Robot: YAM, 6 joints.
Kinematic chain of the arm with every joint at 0, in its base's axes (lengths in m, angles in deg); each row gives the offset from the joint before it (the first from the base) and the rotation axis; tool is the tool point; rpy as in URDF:
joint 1: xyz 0 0 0.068 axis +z
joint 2: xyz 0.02 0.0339 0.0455 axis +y
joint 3: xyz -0.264 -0.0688 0 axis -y
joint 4: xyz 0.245 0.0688 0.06 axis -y
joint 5: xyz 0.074 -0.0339 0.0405 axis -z
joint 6: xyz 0.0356 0 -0.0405 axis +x
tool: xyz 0 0 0 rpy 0 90 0
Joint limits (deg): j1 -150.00..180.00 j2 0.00..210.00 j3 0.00..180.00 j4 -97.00..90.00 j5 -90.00..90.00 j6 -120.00..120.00
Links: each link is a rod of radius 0.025 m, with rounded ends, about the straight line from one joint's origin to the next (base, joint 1, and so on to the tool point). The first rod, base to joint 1, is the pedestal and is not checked.
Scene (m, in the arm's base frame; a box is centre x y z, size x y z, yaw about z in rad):
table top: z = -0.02
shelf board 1: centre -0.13 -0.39 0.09 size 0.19 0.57 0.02 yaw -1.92
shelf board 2: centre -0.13 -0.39 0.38 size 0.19 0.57 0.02 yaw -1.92
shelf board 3: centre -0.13 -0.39 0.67 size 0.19 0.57 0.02 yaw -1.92
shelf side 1: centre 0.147 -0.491 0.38 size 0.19 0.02 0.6 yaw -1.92
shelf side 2: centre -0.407 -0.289 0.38 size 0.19 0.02 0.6 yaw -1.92
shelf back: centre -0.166 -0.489 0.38 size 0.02 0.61 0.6 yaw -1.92
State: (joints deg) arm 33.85 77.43 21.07 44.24 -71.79 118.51
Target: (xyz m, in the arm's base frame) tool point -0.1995 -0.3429 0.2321
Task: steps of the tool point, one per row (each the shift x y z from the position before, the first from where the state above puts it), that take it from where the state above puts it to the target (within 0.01 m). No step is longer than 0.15 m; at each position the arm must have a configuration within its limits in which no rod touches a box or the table.
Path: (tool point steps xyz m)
1: 0.0480 -0.0432 0.0066
2: 0.0366 -0.0576 0.0063
3: 0.0208 -0.0686 0.0058
4: 0.0019 -0.0754 0.0054
5: -0.0189 -0.0766 0.0049
6: -0.0403 -0.0722 0.0045
7: -0.0602 -0.0615 0.0041
8: -0.0773 -0.0454 0.0036
9: -0.0900 -0.0246 0.0032
10: -0.0966 -0.0004 0.0027
11: -0.0969 0.0256 0.0024

